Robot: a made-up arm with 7 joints.
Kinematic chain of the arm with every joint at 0, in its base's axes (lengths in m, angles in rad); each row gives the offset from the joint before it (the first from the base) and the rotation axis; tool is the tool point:
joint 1: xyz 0 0 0.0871 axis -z
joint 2: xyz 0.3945 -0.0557 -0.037 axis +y
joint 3: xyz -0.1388 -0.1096 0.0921 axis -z
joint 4: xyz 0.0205 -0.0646 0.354 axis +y
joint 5: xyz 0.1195 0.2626 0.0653 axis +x
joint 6: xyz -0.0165 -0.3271 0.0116 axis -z
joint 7: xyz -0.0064 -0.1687 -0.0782 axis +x
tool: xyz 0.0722 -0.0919 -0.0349
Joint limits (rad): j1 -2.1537..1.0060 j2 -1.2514..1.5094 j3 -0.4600..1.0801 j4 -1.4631..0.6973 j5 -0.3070..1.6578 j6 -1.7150..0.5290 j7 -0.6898..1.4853
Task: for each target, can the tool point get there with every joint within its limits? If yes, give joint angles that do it. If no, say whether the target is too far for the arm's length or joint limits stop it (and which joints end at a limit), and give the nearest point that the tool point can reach.
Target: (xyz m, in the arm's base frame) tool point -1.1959 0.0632 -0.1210
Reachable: no: joint limits stop it (at a limit: joint 1, joint 2, joint 3, joint 5) | nearest point -0.7642 0.4059 -0.0751 | short by 0.553 m
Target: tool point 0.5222 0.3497 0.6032
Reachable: yes | joints -1.6322 -0.2112 0.7534 -0.7420 0.2765 -1.0147 0.3077
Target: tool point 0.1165 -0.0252 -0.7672
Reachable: no: joint limits stop it (at a limit: joint 2, joint 3, joint 4, joint 5, joint 6) | nearest point 0.1832 -0.0396 -0.4595 | short by 0.315 m
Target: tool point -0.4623 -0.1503 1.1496
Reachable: no: joint limits stop it (at a limit: joint 1, joint 3, joint 5) | nearest point -0.2907 -0.2080 0.8495 | short by 0.350 m
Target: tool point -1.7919 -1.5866 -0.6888
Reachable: no: too far | nearest point -0.4807 -0.4256 -0.0732 | short by 1.856 m
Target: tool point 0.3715 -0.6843 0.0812
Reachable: yes | joints 0.6287 0.2328 0.6831 -0.4887 1.2396 -0.1756 0.3450
